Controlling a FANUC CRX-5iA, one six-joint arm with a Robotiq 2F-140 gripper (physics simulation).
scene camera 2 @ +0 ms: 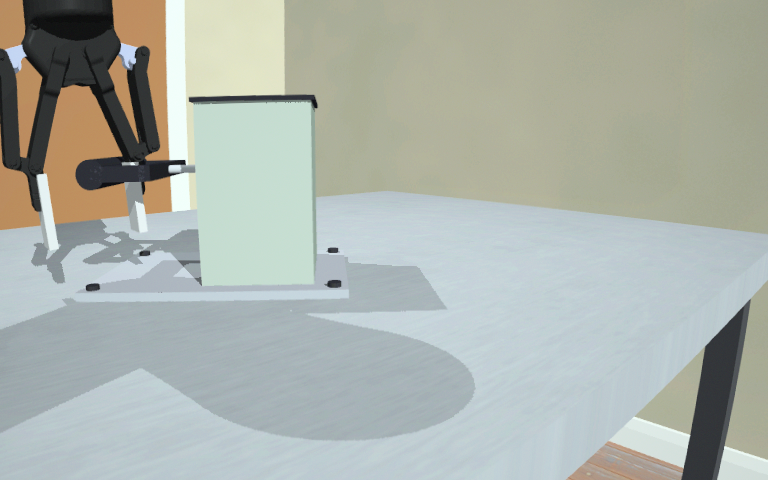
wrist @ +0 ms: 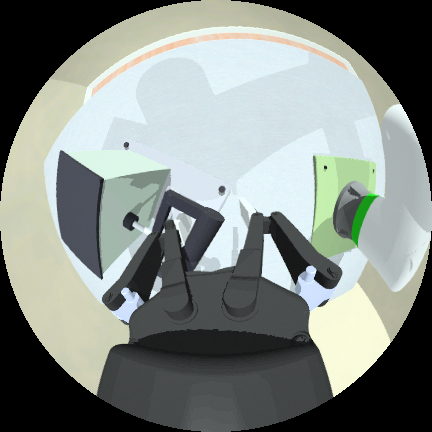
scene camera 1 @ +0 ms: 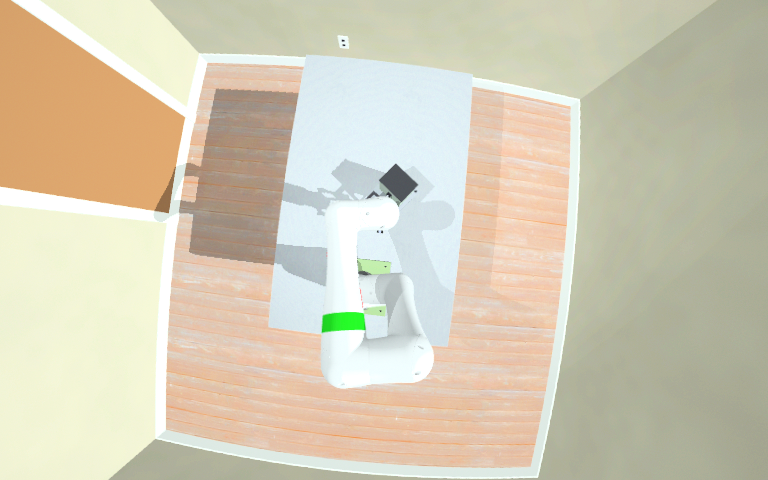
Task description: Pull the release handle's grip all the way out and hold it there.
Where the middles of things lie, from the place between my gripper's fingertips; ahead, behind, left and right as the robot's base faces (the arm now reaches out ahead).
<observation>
Now: hand 12 cm short of the bolted base plate (wrist: 190, 181), 1 cm to the left of it and 4 cm above it.
</observation>
